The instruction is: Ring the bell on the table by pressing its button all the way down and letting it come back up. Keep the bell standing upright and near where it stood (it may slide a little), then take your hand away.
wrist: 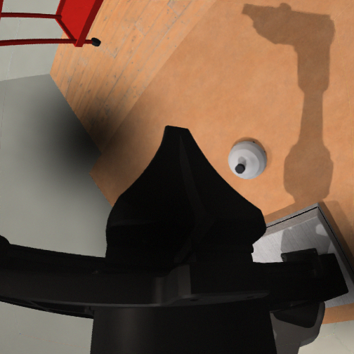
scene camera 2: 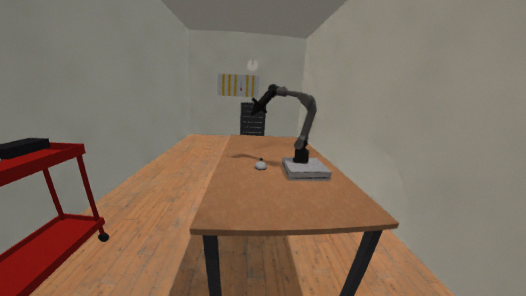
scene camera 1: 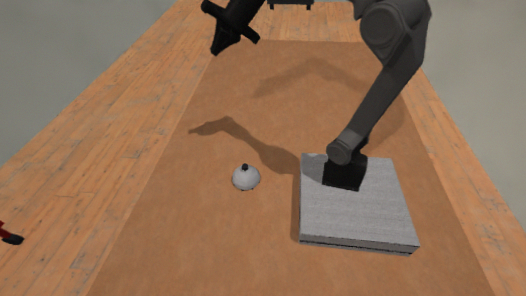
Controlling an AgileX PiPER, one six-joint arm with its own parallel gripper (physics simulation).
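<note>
The bell is a pale grey dome with a small black button on top. It stands upright on the table, left of the grey base block. My gripper is shut with its fingertips together and nothing between them. It hangs high above the table, apart from the bell, and points down at a slant. In the wrist view the bell shows to the right of the fingertips.
The grey base block carries the arm, to the right of the bell in the scene views. A red cart stands on the floor to the left of the table.
</note>
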